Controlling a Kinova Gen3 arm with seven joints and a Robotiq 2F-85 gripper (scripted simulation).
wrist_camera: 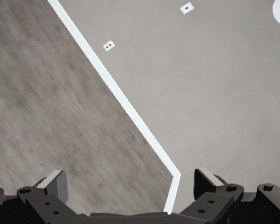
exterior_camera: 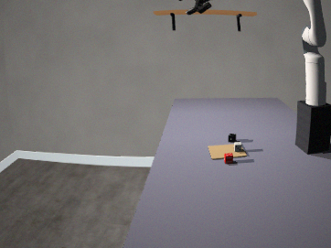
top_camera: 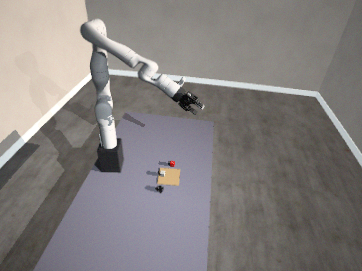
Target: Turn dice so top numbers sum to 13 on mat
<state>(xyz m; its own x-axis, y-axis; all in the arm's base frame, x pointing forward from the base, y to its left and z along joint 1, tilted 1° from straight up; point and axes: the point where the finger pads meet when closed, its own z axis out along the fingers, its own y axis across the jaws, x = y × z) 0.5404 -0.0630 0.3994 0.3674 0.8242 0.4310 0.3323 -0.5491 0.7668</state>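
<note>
My hand is 57 cm above the black die, 18 cm past it and 7 cm to the left of it. The rest, counted from my hand: tan mat (58 cm below, 15 cm behind, 5 cm to the left); then red die (57 cm below, 16 cm to the left, 15 cm behind); then white die (56 cm below, 19 cm behind, 5 cm to the left).
</note>
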